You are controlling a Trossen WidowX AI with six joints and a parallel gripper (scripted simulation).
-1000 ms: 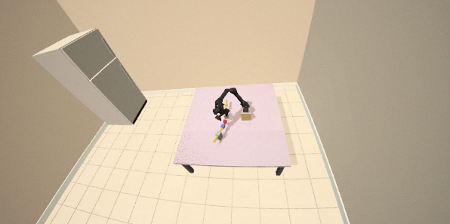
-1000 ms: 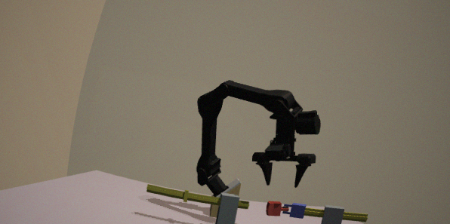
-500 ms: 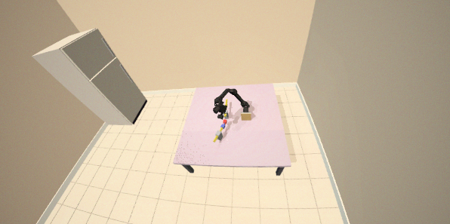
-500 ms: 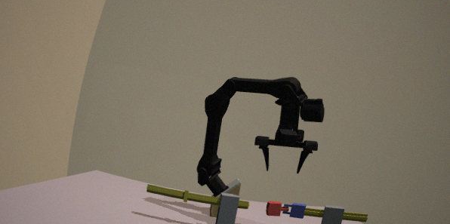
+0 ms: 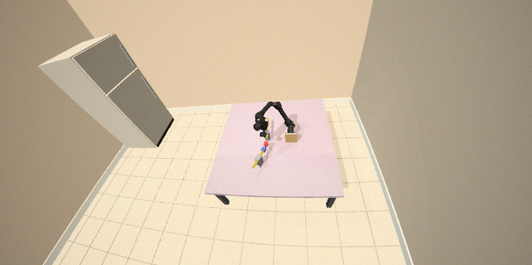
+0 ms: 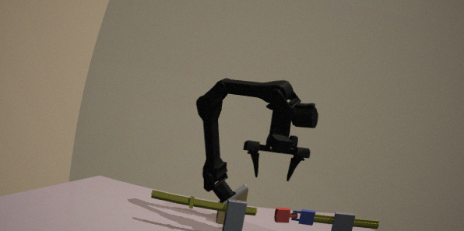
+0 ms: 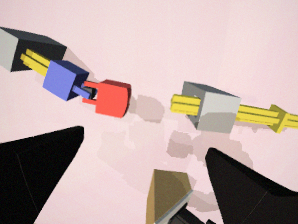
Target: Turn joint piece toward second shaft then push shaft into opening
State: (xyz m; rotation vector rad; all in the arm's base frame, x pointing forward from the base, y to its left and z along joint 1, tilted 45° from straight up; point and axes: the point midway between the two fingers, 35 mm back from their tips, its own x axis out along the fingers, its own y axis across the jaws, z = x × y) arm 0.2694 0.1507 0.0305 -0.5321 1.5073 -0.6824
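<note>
My gripper tip is now 10 mm short of the red joint piece, 60 mm to the right of it and 100 mm above it.
</note>
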